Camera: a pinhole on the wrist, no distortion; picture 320 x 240 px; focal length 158.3 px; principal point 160.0 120.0 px. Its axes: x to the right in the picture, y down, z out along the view. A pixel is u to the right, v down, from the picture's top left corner.
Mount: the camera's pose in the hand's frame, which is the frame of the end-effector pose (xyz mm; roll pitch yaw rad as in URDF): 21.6 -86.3 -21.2 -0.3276 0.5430 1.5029
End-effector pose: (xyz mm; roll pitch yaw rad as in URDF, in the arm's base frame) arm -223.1 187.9 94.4 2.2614 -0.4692 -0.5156
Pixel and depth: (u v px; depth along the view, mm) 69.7 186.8 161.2
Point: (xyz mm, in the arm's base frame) -259.6 151.6 -88.8
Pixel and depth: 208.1 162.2 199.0
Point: -337.5 124.3 45.6
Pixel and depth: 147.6 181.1 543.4
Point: -617.0 -26.1 -184.7
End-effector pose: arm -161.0 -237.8 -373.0 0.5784 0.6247 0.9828
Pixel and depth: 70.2 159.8 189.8
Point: -27.1 -339.9 -242.7
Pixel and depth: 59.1 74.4 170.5
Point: 25.8 -273.2 -292.6
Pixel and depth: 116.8 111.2 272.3
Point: -1.2 -250.9 -185.5
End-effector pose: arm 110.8 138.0 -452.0 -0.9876 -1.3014 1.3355
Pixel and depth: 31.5 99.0 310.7
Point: -191.8 -119.6 -408.1
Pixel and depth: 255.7 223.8 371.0
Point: -92.4 273.7 -791.5
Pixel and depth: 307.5 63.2 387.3
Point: -171.3 503.0 -465.5
